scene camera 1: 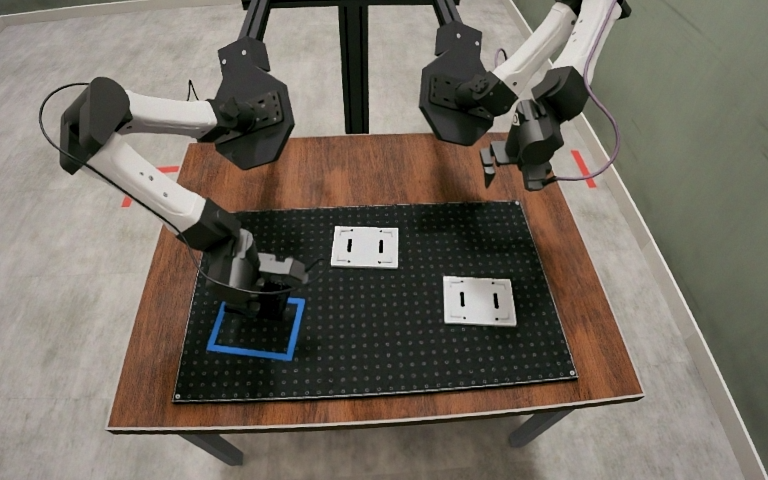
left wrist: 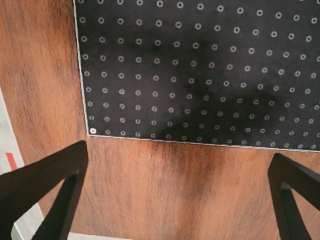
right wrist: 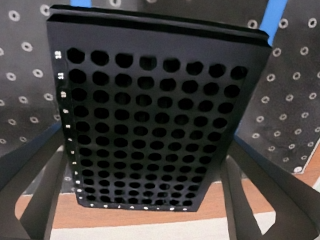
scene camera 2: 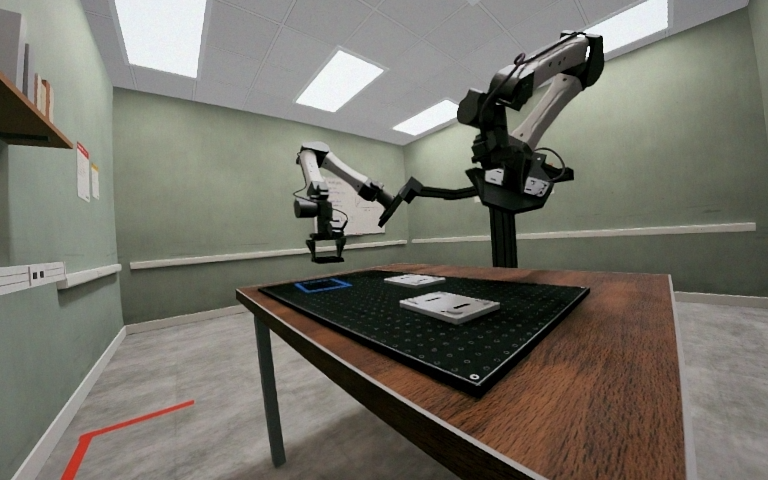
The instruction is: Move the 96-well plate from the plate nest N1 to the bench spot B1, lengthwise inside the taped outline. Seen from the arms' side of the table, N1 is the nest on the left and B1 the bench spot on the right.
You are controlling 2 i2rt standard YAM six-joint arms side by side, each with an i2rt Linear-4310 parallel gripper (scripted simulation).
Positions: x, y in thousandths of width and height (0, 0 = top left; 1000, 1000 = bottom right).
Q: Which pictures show my left gripper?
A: Scene camera 1, the left wrist view and scene camera 2 only.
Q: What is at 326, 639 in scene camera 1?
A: My right gripper.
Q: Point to a white nest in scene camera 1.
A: At 476, 503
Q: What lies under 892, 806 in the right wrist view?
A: My right gripper.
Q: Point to a black 96-well plate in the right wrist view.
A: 467, 598
